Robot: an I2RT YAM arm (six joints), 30 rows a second.
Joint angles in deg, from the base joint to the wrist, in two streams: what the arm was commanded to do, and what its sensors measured. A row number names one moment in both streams.
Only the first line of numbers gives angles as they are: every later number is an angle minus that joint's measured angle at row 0.
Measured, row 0:
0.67 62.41 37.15 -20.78 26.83 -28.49
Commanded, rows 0 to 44:
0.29 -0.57 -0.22 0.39 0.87 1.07
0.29 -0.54 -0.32 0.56 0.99 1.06
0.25 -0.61 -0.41 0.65 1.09 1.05
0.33 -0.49 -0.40 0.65 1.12 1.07
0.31 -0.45 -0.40 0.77 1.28 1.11
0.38 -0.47 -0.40 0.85 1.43 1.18
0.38 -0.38 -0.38 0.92 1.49 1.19
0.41 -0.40 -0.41 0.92 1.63 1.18
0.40 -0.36 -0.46 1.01 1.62 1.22
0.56 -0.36 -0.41 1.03 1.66 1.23
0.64 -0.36 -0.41 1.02 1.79 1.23
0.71 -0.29 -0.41 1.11 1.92 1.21
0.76 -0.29 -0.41 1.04 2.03 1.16
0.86 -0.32 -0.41 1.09 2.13 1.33
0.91 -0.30 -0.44 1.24 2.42 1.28
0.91 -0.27 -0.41 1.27 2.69 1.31
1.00 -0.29 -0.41 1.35 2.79 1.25
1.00 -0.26 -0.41 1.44 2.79 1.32
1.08 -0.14 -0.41 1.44 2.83 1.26
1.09 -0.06 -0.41 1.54 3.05 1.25
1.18 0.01 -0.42 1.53 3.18 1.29
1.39 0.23 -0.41 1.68 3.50 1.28
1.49 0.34 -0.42 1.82 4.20 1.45
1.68 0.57 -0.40 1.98 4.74 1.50
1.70 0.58 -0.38 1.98 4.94 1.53
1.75 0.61 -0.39 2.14 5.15 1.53
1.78 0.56 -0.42 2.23 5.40 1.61
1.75 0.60 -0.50 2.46 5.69 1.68
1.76 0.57 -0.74 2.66 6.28 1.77
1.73 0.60 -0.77 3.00 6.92 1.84
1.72 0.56 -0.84 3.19 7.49 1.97
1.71 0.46 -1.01 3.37 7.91 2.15
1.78 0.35 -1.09 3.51 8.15 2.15
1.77 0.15 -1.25 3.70 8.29 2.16
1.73 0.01 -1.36 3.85 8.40 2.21
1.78 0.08 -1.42 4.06 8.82 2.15
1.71 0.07 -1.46 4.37 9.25 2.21
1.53 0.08 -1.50 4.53 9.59 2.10
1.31 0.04 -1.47 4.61 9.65 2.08
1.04 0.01 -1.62 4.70 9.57 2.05
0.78 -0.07 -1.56 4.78 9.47 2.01
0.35 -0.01 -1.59 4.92 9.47 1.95
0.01 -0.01 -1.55 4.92 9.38 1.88
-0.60 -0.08 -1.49 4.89 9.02 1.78
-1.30 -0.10 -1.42 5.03 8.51 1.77
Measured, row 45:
-0.20 0.16 -1.49 3.39 8.26 1.49
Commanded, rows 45 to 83:
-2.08 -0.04 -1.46 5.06 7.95 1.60
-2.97 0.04 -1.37 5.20 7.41 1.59
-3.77 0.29 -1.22 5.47 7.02 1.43
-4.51 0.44 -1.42 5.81 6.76 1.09
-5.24 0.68 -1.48 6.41 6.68 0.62
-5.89 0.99 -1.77 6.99 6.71 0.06
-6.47 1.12 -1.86 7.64 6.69 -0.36
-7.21 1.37 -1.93 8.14 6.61 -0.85
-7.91 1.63 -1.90 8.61 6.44 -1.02
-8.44 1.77 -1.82 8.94 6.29 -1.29
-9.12 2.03 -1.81 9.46 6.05 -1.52
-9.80 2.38 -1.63 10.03 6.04 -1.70
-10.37 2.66 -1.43 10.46 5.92 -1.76
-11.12 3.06 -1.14 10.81 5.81 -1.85
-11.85 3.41 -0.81 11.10 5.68 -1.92
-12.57 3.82 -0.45 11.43 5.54 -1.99
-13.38 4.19 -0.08 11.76 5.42 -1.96
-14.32 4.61 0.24 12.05 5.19 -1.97
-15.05 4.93 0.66 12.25 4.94 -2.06
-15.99 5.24 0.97 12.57 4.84 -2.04
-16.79 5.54 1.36 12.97 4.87 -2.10
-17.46 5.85 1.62 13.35 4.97 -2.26
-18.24 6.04 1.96 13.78 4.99 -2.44
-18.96 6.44 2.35 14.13 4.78 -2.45
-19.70 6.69 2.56 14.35 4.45 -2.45
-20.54 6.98 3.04 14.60 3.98 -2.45
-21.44 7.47 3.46 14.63 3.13 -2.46
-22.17 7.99 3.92 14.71 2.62 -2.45
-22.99 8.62 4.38 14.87 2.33 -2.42
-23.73 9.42 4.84 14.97 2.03 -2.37
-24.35 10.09 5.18 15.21 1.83 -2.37
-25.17 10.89 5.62 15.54 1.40 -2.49
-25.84 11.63 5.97 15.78 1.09 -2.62
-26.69 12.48 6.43 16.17 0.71 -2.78
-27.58 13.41 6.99 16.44 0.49 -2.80
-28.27 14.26 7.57 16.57 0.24 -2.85
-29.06 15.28 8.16 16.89 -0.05 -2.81
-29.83 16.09 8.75 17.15 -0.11 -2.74
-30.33 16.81 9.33 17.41 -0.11 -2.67
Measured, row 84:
-29.20 15.52 8.00 14.32 1.03 -2.97
